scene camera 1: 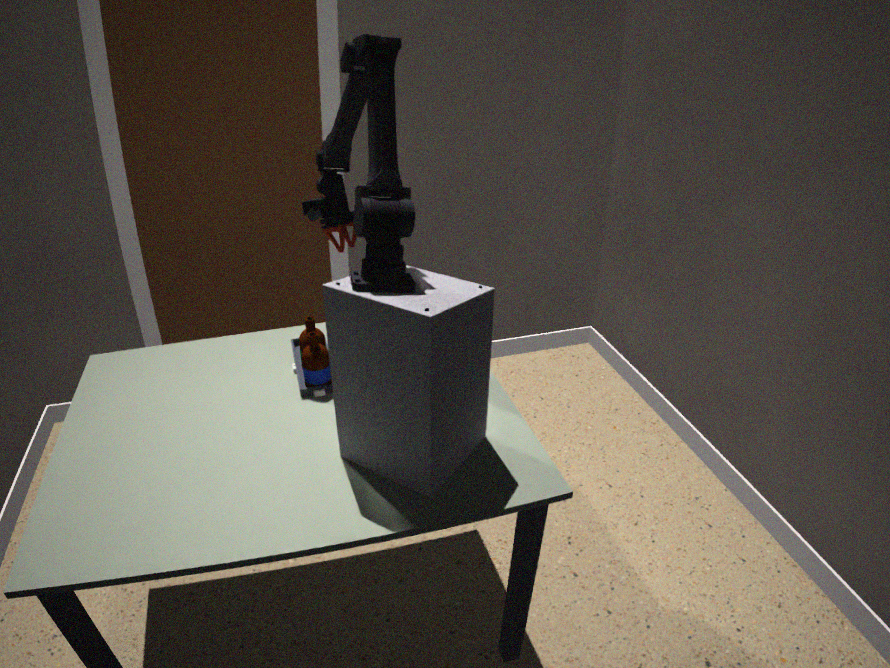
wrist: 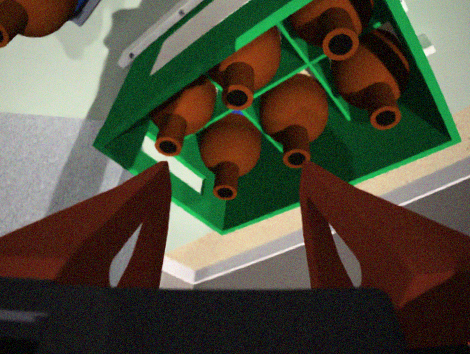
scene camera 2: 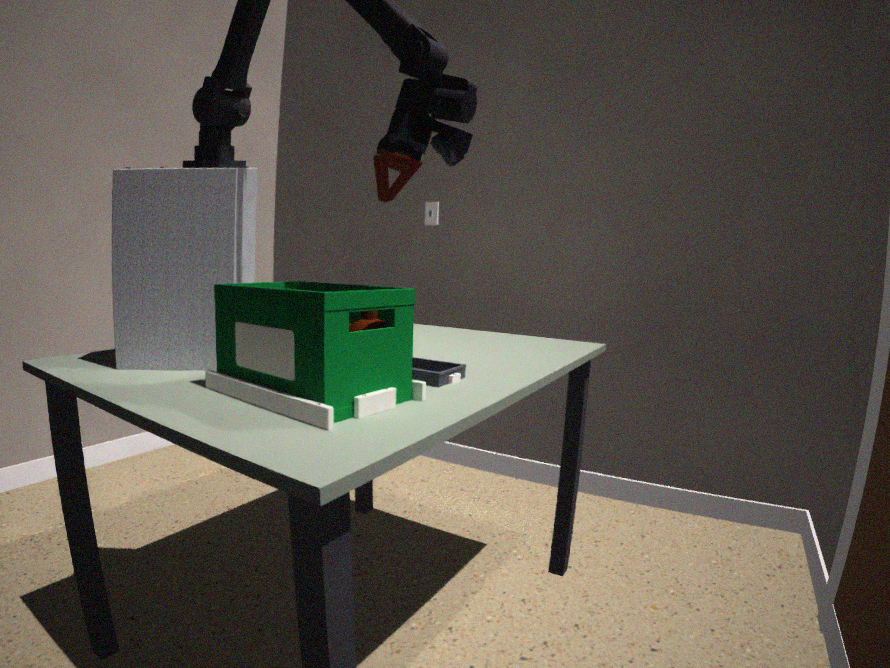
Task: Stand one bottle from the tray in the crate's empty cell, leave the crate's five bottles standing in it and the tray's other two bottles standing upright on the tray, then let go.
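Frame: origin at the arm's base, x right, y back, z down, level; metres.
Where they show: gripper, fingertip midpoint: (scene camera 1: 346, 249) (wrist: 235, 175) (scene camera 2: 384, 201); arm's base, origin of the base link: (scene camera 1: 382, 285) (scene camera 2: 214, 167).
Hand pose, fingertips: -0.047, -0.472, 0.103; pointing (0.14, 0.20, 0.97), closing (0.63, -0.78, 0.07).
Things, the pixels of their top centre, and the offset from my fingertips, as dx, dy, dz. "pt": a spot on its surface instead. Level surfaces: height alone.
- green crate, middle of its top: (wrist: 271, 142) (scene camera 2: 310, 285) +0.105, +0.058, +0.140
- front bottle, middle of its top: (wrist: 225, 193) +0.148, +0.148, +0.152
- middle bottle, middle of its top: (wrist: 296, 159) +0.146, +0.057, +0.152
- right bottle, middle of its top: (wrist: 385, 118) +0.146, -0.032, +0.152
- dark tray, surface spot: (scene camera 2: 438, 371) (scene camera 1: 295, 353) pt -0.174, +0.005, +0.310
- brown bottle, surface spot: (wrist: 42, 17) pt -0.090, +0.162, +0.196
- table, its level: dz +0.315
The green crate (scene camera 2: 370, 366) (wrist: 135, 107) stands on the table. In the wrist view, brown bottles stand in all its cells in sight; among them are a front bottle (wrist: 231, 145), a middle bottle (wrist: 295, 107) and a right bottle (wrist: 365, 75). Two brown bottles (scene camera 1: 312, 336) (scene camera 1: 315, 363) stand upright on the dark tray (scene camera 1: 296, 350) (scene camera 2: 438, 371), one with a blue band showing. Part of a brown bottle (wrist: 42, 17) shows outside the crate at the wrist view's top left. My gripper (scene camera 1: 341, 243) (scene camera 2: 386, 198) (wrist: 235, 175) is open and empty, well above the crate, touching no bottle.
White strips (scene camera 2: 265, 399) (scene camera 2: 375, 401) stand on the table (scene camera 2: 503, 352) along the crate's foot. A tall grey pedestal (scene camera 1: 402, 381) (scene camera 2: 172, 266) carries the arm and hides the crate and part of the tray in scene camera 1. The crate hides part of the tray in scene camera 2.
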